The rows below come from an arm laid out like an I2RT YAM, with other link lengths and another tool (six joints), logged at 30 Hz.
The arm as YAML. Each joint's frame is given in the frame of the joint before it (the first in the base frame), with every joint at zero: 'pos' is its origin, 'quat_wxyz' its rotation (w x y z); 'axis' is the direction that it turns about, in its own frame. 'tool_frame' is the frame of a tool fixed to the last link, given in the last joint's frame.
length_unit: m
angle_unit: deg
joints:
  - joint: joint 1
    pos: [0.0, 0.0, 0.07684]
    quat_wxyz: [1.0, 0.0, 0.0, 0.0]
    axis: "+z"
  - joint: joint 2
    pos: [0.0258, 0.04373, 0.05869]
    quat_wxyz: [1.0, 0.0, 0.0, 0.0]
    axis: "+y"
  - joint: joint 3
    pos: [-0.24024, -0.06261, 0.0]
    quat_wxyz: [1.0, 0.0, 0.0, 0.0]
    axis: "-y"
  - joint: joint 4
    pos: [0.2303, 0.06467, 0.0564]
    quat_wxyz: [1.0, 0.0, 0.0, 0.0]
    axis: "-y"
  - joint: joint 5
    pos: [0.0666, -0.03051, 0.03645]
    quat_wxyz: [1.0, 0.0, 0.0, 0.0]
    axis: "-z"
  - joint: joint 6
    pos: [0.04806, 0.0, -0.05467]
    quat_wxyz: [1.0, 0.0, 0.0, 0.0]
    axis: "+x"
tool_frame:
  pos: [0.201, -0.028, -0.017]
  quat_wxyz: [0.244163, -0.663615, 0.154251, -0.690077]
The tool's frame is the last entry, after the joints.
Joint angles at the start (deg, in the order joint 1, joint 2, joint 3, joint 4, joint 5, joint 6): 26.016 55.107 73.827 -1.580 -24.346 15.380
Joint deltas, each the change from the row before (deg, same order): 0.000 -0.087 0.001 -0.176 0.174 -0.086; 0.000 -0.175 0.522 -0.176 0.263 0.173; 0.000 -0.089 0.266 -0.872 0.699 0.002; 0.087 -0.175 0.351 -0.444 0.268 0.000; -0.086 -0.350 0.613 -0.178 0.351 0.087; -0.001 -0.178 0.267 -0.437 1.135 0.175; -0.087 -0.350 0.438 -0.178 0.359 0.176; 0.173 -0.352 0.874 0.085 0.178 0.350; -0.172 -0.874 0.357 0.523 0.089 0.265; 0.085 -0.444 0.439 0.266 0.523 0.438; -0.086 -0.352 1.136 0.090 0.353 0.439; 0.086 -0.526 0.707 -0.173 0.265 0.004; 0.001 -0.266 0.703 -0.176 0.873 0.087
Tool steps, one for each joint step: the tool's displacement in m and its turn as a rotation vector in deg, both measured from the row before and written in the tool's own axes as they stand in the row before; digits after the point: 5 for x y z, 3 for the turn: 0.00031 0.00046 -0.00060 -0.176 0.069 -0.059; 0.00396 -0.00361 -0.00065 0.179 0.504 -0.107; 0.00096 0.00259 -0.00170 -0.819 0.232 0.180; 0.00161 -0.00183 -0.00093 -0.059 0.192 -0.034; 0.00591 -0.00495 -0.00149 0.245 0.759 -0.344; 0.00427 0.00155 -0.00187 -0.748 0.870 0.057; 0.00485 -0.00370 -0.00160 0.127 0.685 -0.163; 0.00653 -0.00953 -0.00061 0.928 0.813 -0.176; 0.00849 -0.01025 -0.00256 1.061 1.180 -0.578; 0.00649 -0.00654 -0.00123 0.539 1.043 -0.074; 0.00974 -0.01001 -0.00100 0.848 1.247 -0.304; 0.00617 -0.00829 -0.00170 0.656 0.740 -0.423; 0.00744 -0.00420 -0.00144 0.018 1.116 -0.325
